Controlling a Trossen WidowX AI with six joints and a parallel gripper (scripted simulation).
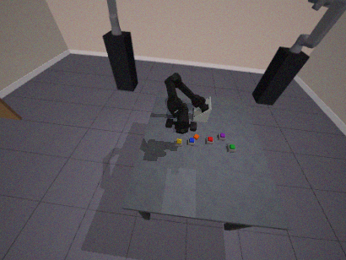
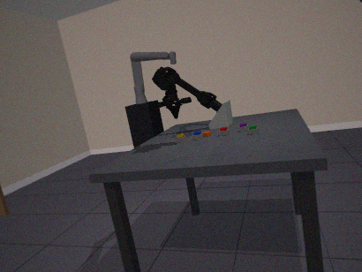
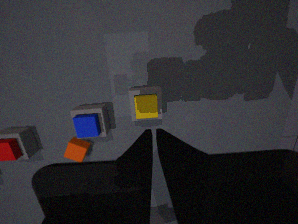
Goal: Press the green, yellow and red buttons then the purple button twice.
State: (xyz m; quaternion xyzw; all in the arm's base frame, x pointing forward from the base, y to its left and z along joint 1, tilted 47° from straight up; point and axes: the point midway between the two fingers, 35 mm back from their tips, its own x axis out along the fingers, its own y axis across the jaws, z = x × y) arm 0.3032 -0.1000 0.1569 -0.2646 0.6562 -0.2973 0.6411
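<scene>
My gripper tip is now 100 mm above the yellow button. The rest, counted from my gripper tip: blue button: 30 mm behind, 90 mm to the left, 100 mm below; orange block: 80 mm behind, 130 mm to the left, 120 mm below; red button: 60 mm behind, 230 mm to the left, 100 mm below.
</scene>
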